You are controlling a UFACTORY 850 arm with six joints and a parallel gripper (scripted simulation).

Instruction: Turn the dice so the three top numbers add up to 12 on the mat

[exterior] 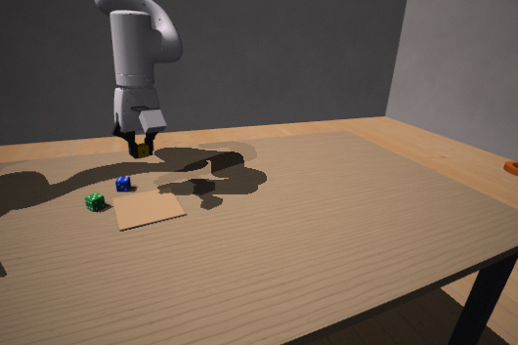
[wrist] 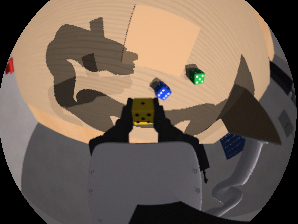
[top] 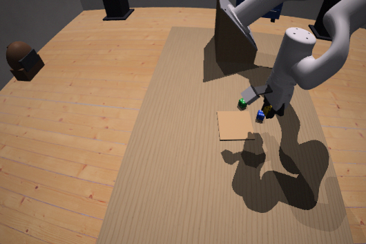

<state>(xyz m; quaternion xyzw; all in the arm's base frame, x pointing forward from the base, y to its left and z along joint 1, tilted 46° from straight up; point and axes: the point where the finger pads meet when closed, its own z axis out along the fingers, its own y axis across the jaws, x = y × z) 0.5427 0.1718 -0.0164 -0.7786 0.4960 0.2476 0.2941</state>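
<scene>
Now: hand 9 cm above the blue die and 5 cm past it. From my hand the other things lie so: yellow die 1 cm below; tan mat 11 cm to the right, 11 cm below; green die 11 cm behind, 9 cm below, 8 cm to the right.
</scene>
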